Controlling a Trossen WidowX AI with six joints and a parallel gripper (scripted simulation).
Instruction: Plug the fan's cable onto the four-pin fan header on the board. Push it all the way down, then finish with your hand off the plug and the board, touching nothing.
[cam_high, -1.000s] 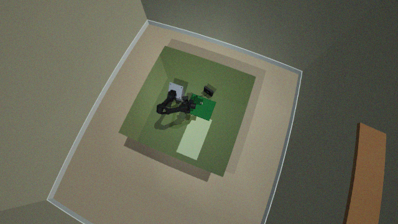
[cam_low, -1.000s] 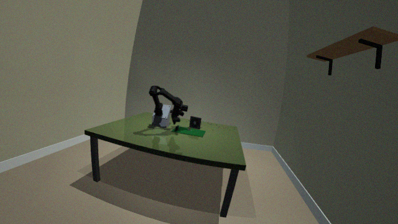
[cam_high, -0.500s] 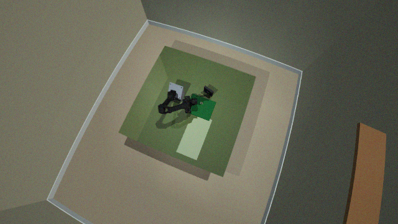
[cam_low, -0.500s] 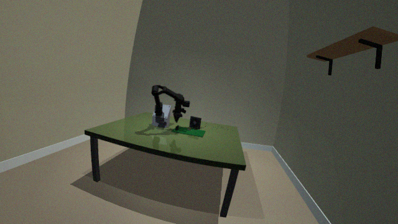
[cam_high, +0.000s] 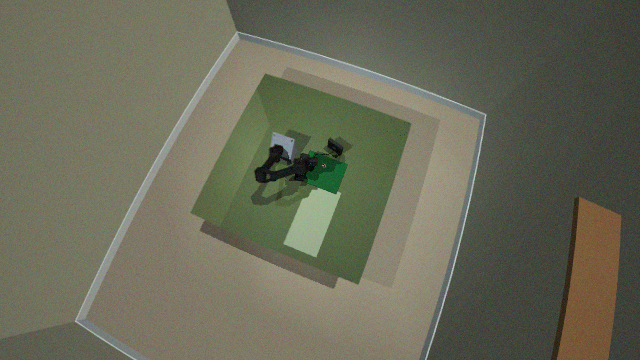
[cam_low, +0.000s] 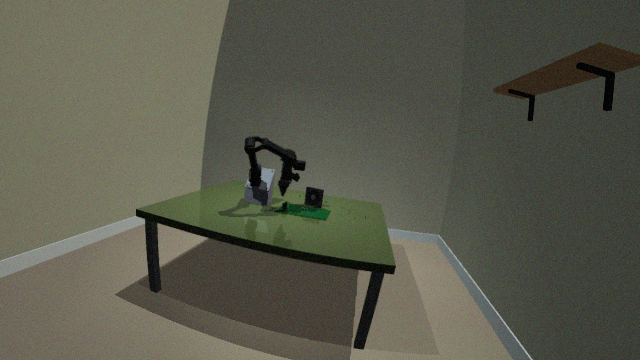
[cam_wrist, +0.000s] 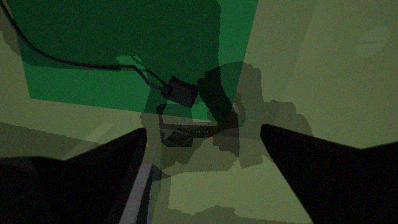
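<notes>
Now: the dark plug 70 mm below my gripper tip, 20 mm to the left of it and 10 mm ahead of it. The rest, counted from my gripper tip: four-pin header: 120 mm ahead, 110 mm to the left, 100 mm below; then green board: 130 mm ahead, 110 mm below, 70 mm to the left; then black fan: 250 mm to the left, 160 mm ahead, 40 mm below.
</notes>
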